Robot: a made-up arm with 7 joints.
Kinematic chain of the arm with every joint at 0, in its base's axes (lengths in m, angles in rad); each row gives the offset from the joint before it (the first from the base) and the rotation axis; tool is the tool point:
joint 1: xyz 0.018 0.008 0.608 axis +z
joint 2: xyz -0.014 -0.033 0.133 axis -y
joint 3: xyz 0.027 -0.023 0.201 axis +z
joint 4: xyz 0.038 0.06 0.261 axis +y
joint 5: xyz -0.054 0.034 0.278 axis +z
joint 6: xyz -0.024 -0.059 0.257 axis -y
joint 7: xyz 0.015 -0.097 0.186 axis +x
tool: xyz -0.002 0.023 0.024
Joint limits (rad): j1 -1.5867..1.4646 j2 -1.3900..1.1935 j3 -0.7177..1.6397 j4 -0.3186..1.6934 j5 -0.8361..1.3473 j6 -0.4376..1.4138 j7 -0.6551..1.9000
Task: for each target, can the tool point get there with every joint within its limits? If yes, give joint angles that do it. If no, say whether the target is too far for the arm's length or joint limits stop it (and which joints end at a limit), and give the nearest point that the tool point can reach.
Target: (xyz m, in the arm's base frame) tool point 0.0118 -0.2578 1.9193
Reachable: yes | joints 1.1751 0.6022 0.0508 0.7780 -0.1126 0.3574 1.1435
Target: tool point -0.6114 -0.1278 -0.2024
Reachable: no: joint limits stop it (at a limit: joint 1, joint 2, joint 4, joint 5) | nearest point -0.4448 -0.3408 0.1173 | short by 0.419 m
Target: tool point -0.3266 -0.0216 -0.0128
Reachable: no: joint limits stop it (at a limit: joint 1, joint 2, joint 4, joint 6, joint 7) | nearest point -0.3142 -0.3266 0.0868 | short by 0.321 m
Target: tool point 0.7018 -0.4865 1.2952
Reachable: yes | joints -0.9092 -0.1377 0.4556 1.4372 0.0227 0.1807 0.4221
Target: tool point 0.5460 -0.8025 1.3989
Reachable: yes | joints -1.2228 -0.6415 0.8037 0.5224 0.7941 0.1768 1.0386
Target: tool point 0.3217 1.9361 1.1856
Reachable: no: too far | nearest point 0.2252 1.1960 1.0166 | short by 0.765 m
